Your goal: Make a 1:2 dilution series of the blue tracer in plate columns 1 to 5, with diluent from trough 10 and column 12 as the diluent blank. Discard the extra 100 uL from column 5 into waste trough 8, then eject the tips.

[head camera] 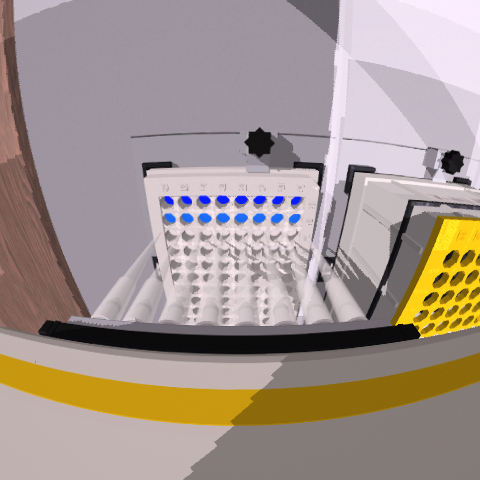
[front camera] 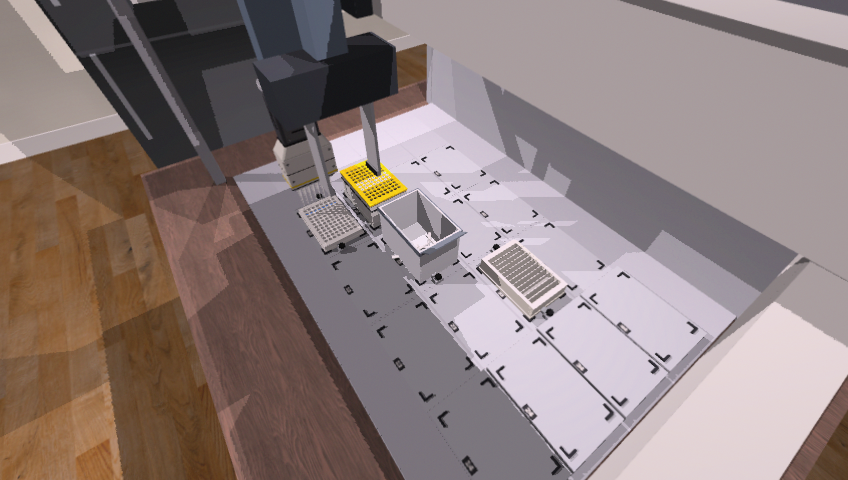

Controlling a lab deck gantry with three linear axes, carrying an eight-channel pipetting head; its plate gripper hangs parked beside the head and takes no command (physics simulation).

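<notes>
The white 96-well plate (front camera: 333,222) (head camera: 232,179) sits at the left of the deck. In the head view its far column is dark blue and the adjacent column lighter blue; the other wells that show look colourless. The pipetting head (front camera: 305,159) (head camera: 240,370) is over the plate's back end with eight pale, translucent tips (front camera: 309,193) (head camera: 174,311); no blue shows in them, and their exact ends are hard to make out. The parked plate gripper (front camera: 349,183) is open and empty, fingers apart near the plate and tip rack. The trough block (front camera: 536,302) stands to the right; liquid in it cannot be told.
A yellow tip rack (front camera: 390,198) (head camera: 425,255) with some empty holes stands beside the plate. An open grey-white bin (front camera: 440,261) with loose tips inside stands between the rack and the trough block. Black corner clips mark the deck positions, and a wall runs along the far side.
</notes>
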